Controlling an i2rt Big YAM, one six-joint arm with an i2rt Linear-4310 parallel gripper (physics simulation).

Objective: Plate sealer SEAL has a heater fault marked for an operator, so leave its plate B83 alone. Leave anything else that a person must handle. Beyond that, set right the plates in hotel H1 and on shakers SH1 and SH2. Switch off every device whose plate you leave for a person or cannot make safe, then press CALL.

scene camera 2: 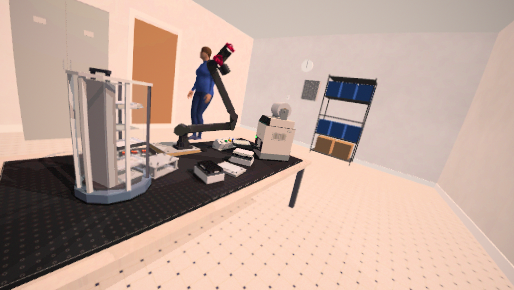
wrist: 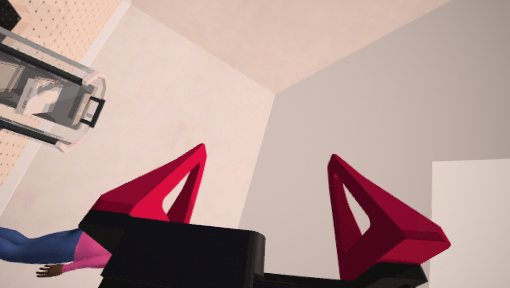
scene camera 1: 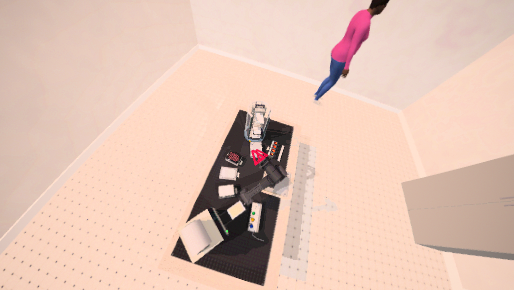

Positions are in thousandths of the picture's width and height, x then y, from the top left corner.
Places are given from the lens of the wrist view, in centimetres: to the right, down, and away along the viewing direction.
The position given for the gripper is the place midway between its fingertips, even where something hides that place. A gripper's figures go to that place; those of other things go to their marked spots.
gripper (wrist: 523, 536): 1, 1, 15
plate hotel tower (wrist: 160, 349): -48, -12, 51
